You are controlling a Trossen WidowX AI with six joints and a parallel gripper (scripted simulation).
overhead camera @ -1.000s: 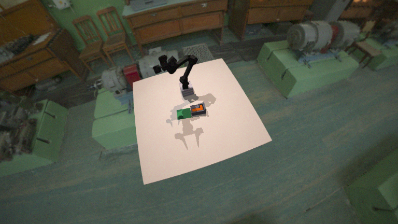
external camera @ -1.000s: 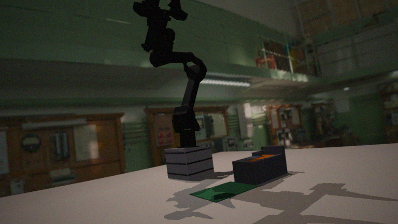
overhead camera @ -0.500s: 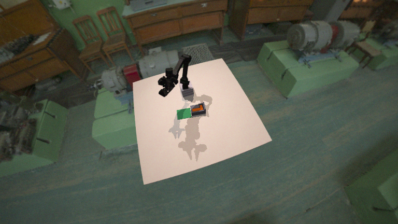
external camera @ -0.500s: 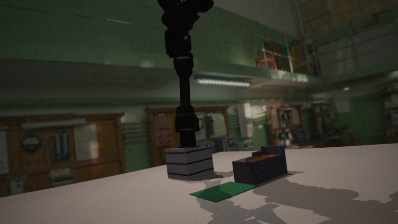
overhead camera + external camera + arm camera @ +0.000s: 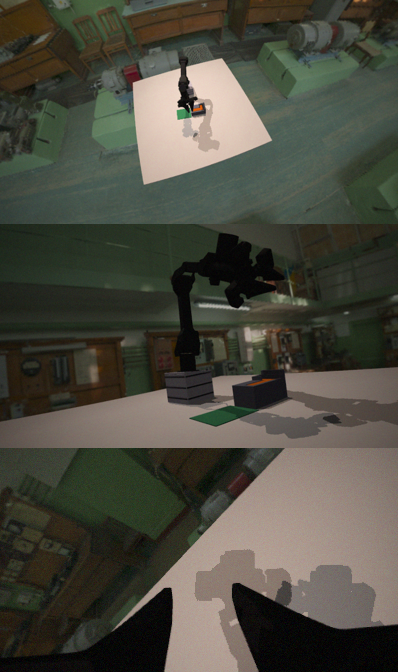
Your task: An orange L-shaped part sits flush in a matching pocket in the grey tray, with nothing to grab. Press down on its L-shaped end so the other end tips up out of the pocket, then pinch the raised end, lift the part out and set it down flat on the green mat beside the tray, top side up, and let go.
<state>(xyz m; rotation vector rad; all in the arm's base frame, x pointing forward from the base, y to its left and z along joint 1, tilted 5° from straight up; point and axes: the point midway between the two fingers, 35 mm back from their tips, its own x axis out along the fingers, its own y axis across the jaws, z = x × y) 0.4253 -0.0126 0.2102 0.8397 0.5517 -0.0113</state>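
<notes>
The orange L-shaped part lies 270 mm below my gripper tip, 180 mm behind it and 90 mm to the left of it. From my gripper tip the other things lie so: green mat 330 mm below, 180 mm behind, 80 mm to the right.
</notes>
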